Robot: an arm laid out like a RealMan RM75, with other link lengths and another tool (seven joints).
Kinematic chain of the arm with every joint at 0, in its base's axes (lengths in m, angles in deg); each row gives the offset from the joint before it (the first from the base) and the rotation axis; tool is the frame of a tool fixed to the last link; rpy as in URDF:
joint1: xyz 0 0 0.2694 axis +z
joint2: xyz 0 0 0 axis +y
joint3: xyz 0 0 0.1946 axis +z
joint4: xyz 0 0 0 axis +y
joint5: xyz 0 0 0.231 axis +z
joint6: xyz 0 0 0 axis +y
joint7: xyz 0 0 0.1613 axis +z
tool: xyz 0.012 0.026 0.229 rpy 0 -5.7 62.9
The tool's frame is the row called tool.
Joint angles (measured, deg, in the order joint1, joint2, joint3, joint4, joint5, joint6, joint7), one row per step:
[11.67 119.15 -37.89 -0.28 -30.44 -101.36 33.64]
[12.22 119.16 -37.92 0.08 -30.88 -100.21 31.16]
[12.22 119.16 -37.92 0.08 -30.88 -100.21 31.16]
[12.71 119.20 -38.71 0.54 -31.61 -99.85 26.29]
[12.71 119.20 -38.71 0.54 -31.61 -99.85 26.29]
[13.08 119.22 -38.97 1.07 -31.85 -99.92 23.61]
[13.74 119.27 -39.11 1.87 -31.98 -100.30 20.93]
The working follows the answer.
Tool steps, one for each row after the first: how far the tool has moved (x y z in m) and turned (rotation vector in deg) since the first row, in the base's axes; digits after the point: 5 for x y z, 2 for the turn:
[0.00313 0.00629 -0.00821 -0.72 -1.74 -1.35]
[0.00313 0.00629 -0.00821 -0.72 -1.74 -1.35]
[-0.00017 0.01170 -0.02137 -1.52 -5.99 -2.55]
[-0.00017 0.01170 -0.02137 -1.52 -5.99 -2.55]
[-0.00202 0.01372 -0.02715 -1.64 -8.15 -3.16]
[-0.00607 0.01580 -0.03210 -1.51 -10.13 -3.50]

Tool pose at each row, in the base's axes (x y z in m, rotation vector in deg; rounded; the steps above come from the unrounded poses):
[0.27425 0.43006 0.20306 -39.46 64.24 117.71]
[0.27739 0.43635 0.19485 -40.53 64.22 115.29]
[0.27739 0.43635 0.19485 -40.53 64.22 115.29]
[0.27408 0.44176 0.18169 -44.03 62.80 111.53]
[0.27408 0.44176 0.18169 -44.03 62.80 111.53]
[0.27223 0.44378 0.17590 -45.62 61.77 109.71]
[0.26819 0.44586 0.17096 -47.10 60.53 108.33]

